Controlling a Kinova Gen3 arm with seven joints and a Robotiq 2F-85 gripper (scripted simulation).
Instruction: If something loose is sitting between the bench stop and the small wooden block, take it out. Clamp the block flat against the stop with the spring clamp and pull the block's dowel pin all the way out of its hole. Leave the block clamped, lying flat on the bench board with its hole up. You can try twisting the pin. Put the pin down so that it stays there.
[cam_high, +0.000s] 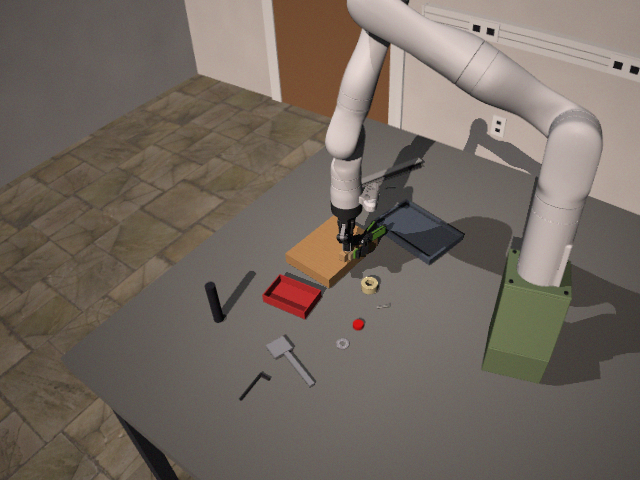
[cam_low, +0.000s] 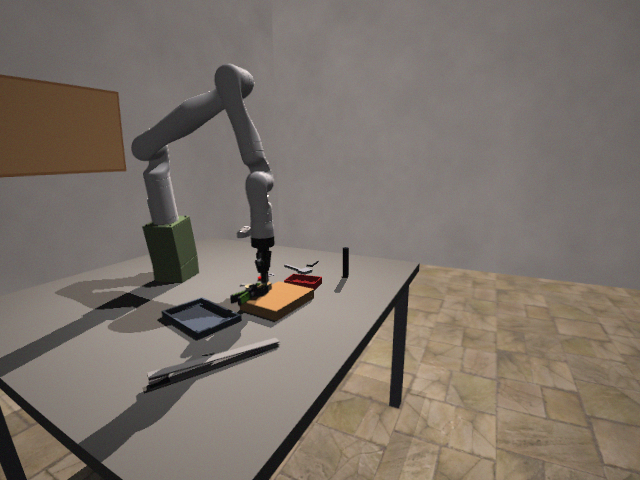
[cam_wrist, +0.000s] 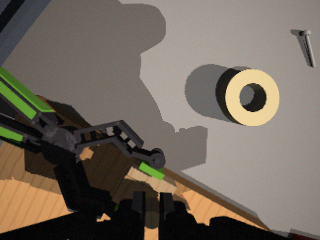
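Now: hand 2 cm above the wooden dowel pin. Also, from my hand: wooden block 4 cm below; tape roll 9 cm behind, 7 cm below, 5 cm to the left; wooden bench board 5 cm below, 5 cm ahead, 2 cm to the right.
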